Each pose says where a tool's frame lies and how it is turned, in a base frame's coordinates. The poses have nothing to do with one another.
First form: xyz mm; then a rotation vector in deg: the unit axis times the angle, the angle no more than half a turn.
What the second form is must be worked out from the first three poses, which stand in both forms.
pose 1, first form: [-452.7 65.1 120.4 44.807 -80.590 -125.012]
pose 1, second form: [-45.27 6.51 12.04 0.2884 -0.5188 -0.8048 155.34]
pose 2, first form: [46.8 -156.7 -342.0 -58.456 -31.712 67.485]
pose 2, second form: [4.68 -15.67 -34.20 -0.6170 -0.3347 0.7123 94.75]
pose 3, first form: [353.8 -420.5 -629.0 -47.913 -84.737 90.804]
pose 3, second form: [35.38 -42.05 -62.90 -0.3599 -0.6365 0.6821 133.12]
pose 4, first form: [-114.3 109.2 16.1 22.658 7.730 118.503]
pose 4, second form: [-11.43 10.92 1.61 0.1874 0.0639 0.9802 120.90]
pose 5, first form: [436.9 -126.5 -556.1 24.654 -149.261 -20.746]
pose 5, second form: [43.69 -12.65 -55.61 0.1615 -0.9775 -0.1359 152.70]
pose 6, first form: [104.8 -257.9 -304.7 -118.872 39.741 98.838]
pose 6, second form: [10.48 -25.79 -30.47 -0.7447 0.2490 0.6192 159.62]
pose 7, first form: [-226.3 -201.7 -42.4 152.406 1.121 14.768]
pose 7, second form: [-22.63 -20.17 -4.24 0.9953 0.0073 0.0964 153.12]
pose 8, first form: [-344.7 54.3 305.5 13.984 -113.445 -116.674]
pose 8, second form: [-34.47 5.43 30.55 0.0856 -0.6946 -0.7143 163.33]
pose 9, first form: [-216.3 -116.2 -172.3 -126.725 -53.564 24.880]
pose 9, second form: [-21.63 -11.62 -17.23 -0.9064 -0.3831 0.1780 139.81]
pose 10, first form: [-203.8 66.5 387.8 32.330 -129.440 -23.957]
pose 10, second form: [-20.38 6.65 38.78 0.2385 -0.9549 -0.1767 135.55]
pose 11, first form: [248.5 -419.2 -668.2 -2.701 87.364 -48.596]
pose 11, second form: [24.85 -41.92 -66.82 -0.0270 0.8736 -0.4859 100.01]
